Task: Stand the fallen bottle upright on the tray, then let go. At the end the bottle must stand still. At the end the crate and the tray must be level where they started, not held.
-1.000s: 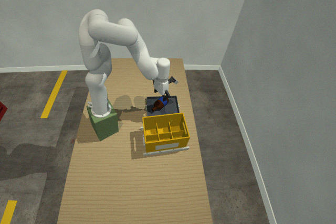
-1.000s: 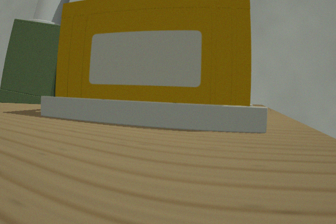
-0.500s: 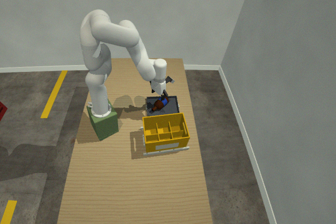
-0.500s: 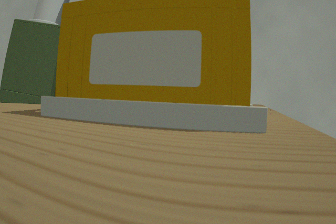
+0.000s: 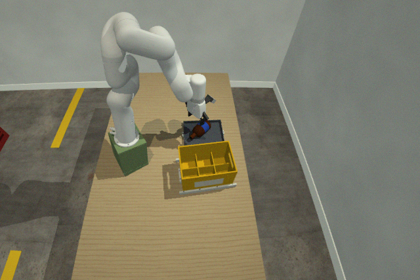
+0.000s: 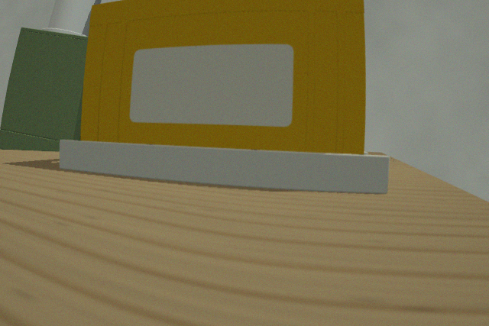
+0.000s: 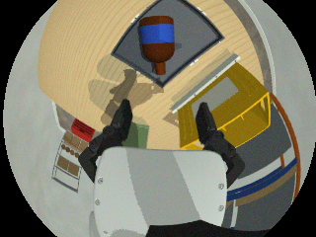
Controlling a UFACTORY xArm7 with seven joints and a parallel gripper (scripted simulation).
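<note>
The bottle lies 10 mm ahead of my hand, 50 mm to the left of it and 170 mm below it. From my hand the other things lie so: dark grey tray: 40 mm ahead, 60 mm to the left, 200 mm below; then crate: 100 mm ahead, 220 mm to the right, 130 mm below.
</note>
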